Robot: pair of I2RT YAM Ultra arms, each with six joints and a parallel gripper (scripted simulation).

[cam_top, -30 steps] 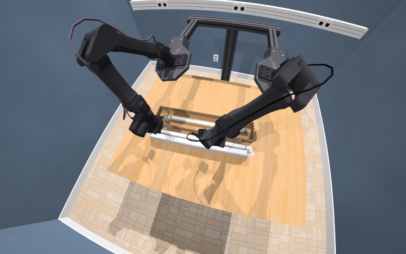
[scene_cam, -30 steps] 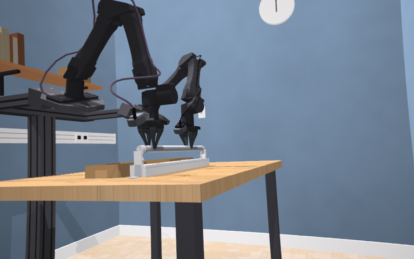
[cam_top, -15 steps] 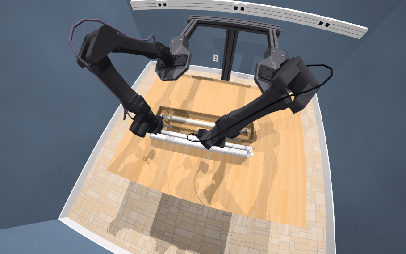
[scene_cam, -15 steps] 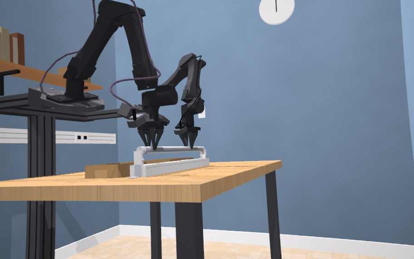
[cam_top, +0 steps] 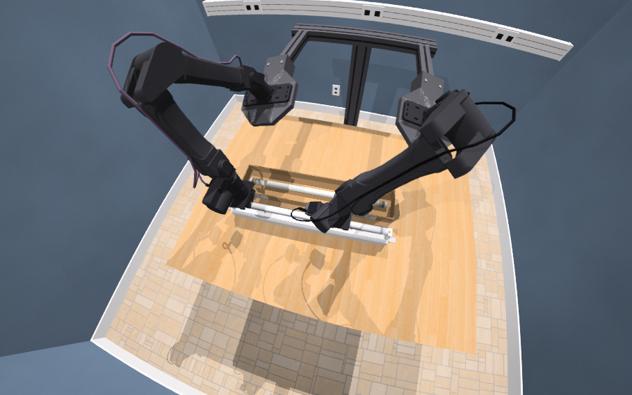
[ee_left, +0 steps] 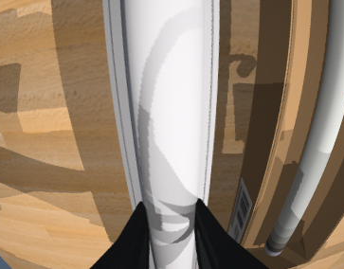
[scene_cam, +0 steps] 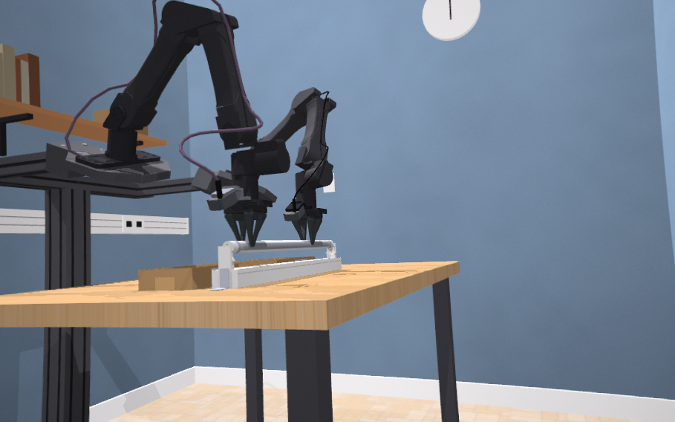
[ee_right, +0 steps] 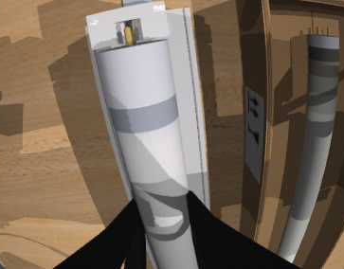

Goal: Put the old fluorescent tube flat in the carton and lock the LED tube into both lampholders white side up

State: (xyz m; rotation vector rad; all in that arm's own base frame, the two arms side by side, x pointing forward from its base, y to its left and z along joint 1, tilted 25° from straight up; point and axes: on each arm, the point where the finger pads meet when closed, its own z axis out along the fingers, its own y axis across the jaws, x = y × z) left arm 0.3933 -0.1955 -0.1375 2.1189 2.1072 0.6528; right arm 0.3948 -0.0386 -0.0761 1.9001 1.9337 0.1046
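The LED tube lies 220 mm to the left of my right hand and 10 mm below it. From my right hand the other things lie so: light fixture (220 mm to the left, 30 mm below); then brown carton (140 mm behind, 220 mm to the left, 70 mm below); then old fluorescent tube (140 mm behind, 220 mm to the left, 70 mm below).
Now: left hand 120 mm to the left of the LED tube and 10 mm above it. The rest, counted from my left hand: light fixture (120 mm to the right, 30 mm below); brown carton (130 mm behind, 120 mm to the right, 70 mm below); old fluorescent tube (130 mm behind, 120 mm to the right, 70 mm below).
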